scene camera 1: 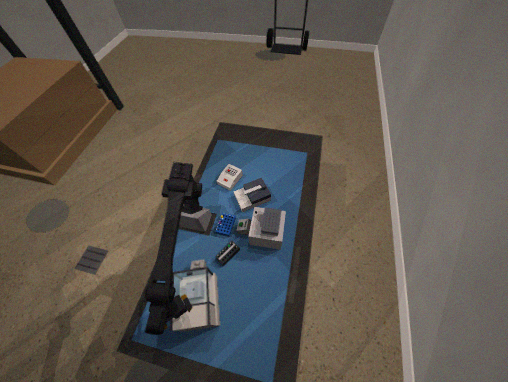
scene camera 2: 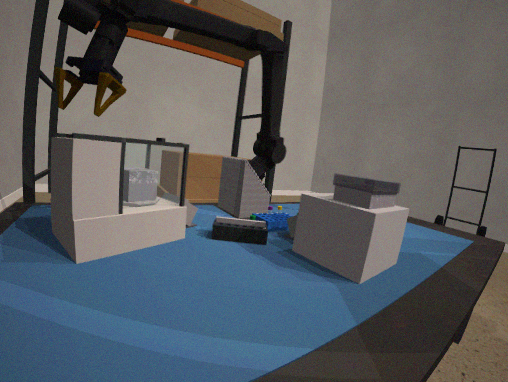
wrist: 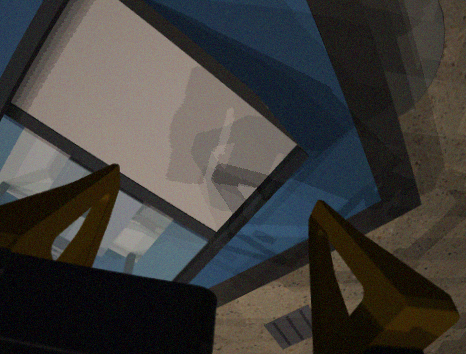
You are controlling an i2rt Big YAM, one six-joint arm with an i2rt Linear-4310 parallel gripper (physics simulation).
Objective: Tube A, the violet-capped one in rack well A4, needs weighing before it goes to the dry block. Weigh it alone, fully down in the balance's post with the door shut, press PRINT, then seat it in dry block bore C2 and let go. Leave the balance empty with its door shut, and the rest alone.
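Frame: origin at the arm's base, x ahead, y left, z up, level; millimetres.
Seen in the pictures: gripper, fingertip midpoint: (scene camera 1: 178,318) (scene camera 2: 78,111) (wrist: 218,192); arm's base, link origin: (scene camera 1: 191,209) (scene camera 2: 247,176).
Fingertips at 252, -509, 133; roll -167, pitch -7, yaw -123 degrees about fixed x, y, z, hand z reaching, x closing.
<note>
Pixels of each thing's top centre, then the offset from my fingertips to it, as dx, dy, dz. "spot": a spot on its surface instead.
- balance, top centre: (wrist: 53,275) (scene camera 2: 140,135) (scene camera 1: 189,285) -29, +128, -35
- blue rack, top centre: (scene camera 2: 277,216) (scene camera 1: 225,223) -57, +530, -227
- violet cap, top centre: (scene camera 2: 270,206) -85, +518, -203
- yellow cap, top centre: (scene camera 2: 280,206) -88, +556, -203
- white unit with a grey block, top centre: (scene camera 2: 344,174) (scene camera 1: 259,217) +153, +559, -67
- black holder, top centre: (scene camera 2: 241,219) (scene camera 1: 227,251) +24, +371, -209
- small green-buttoned box, surface spot: (scene camera 1: 243,226) spot: +62, +531, -185
- grey-and-white device, top centre: (scene camera 1: 251,189) +28, +766, -155
- white keypad device, top centre: (scene camera 1: 228,173) -168, +855, -187
- small grey box, top centre: (scene camera 1: 196,262) -96, +254, -182
My gripper (scene camera 2: 80,111) (wrist: 218,192) is open and empty, high above the balance (scene camera 1: 209,316) (scene camera 2: 127,227) (wrist: 125,95), near its pale solid housing. The balance has glass panes in dark frames around a pale inner block; I cannot tell whether its door is shut. The blue rack (scene camera 1: 225,225) (scene camera 2: 272,220) stands near the arm's base. A violet cap (scene camera 2: 270,208) shows at the rack beside a yellow cap (scene camera 2: 280,207); its well is too small to read. The white unit with a grey block (scene camera 1: 270,222) (scene camera 2: 367,192) looks like the dry block; its bores are not readable.
A black holder (scene camera 1: 227,253) (scene camera 2: 240,231) with a green cap lies between balance and rack. A small green-buttoned box (scene camera 1: 243,226), a grey-and-white device (scene camera 1: 252,194) and a white keypad device (scene camera 1: 229,176) stand beyond. A small grey box (scene camera 1: 198,264) adjoins the balance.
</note>
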